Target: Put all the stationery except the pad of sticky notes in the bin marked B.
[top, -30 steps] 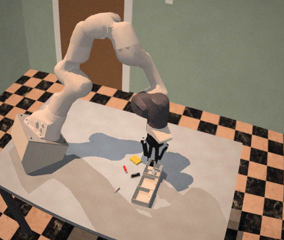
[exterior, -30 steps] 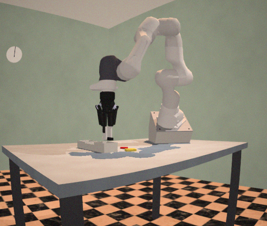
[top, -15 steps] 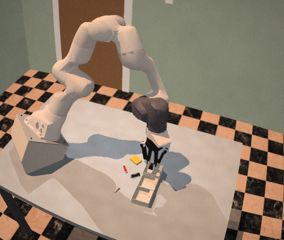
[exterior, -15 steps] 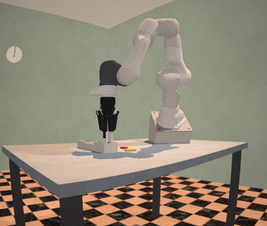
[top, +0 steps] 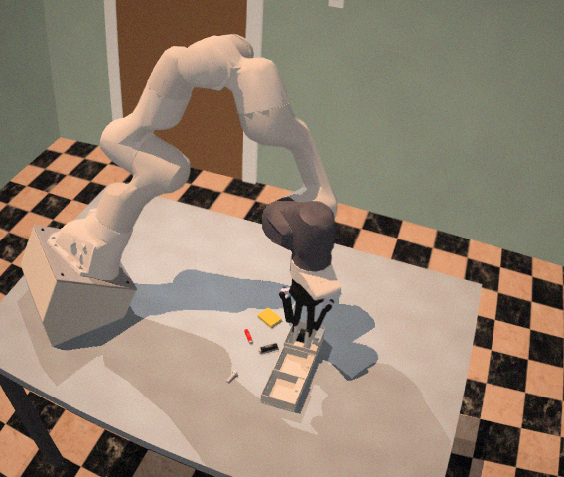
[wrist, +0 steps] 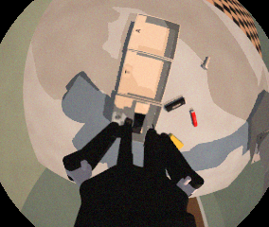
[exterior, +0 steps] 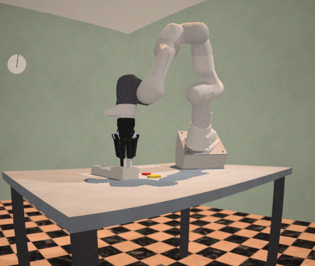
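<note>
Right now the bin is 2 cm ahead of my hand, 8 cm to the right of it and 3 cm below it. Round my hand: yellow sticky-note pad: 11 cm behind, 5 cm to the left, 4 cm below; then black pen-like thing: 7 cm behind, 5 cm to the right, 4 cm below; then black-and-white block: 1 cm to the right, 3 cm below.
</note>
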